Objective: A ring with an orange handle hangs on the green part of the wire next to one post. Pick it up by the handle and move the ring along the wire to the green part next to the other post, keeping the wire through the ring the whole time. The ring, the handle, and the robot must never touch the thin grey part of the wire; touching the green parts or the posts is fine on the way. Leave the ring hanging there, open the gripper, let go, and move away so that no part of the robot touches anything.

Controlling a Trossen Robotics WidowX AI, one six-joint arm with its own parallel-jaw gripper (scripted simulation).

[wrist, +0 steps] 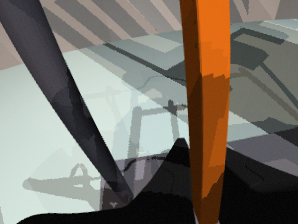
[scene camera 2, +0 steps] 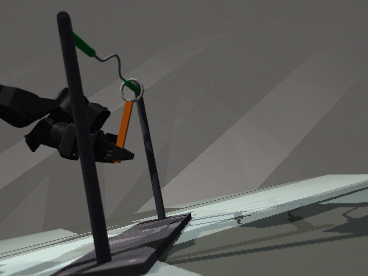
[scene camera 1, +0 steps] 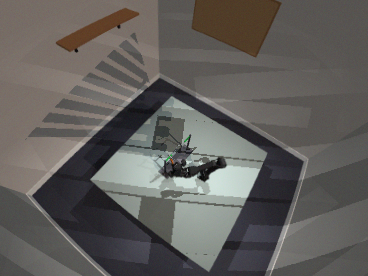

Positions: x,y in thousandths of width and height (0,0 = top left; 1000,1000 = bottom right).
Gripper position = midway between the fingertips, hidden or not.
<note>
In view: the gripper (scene camera 2: 360,567) and a wire stand (wrist: 408,806).
The gripper shows as well in the wrist view (wrist: 636,645).
</note>
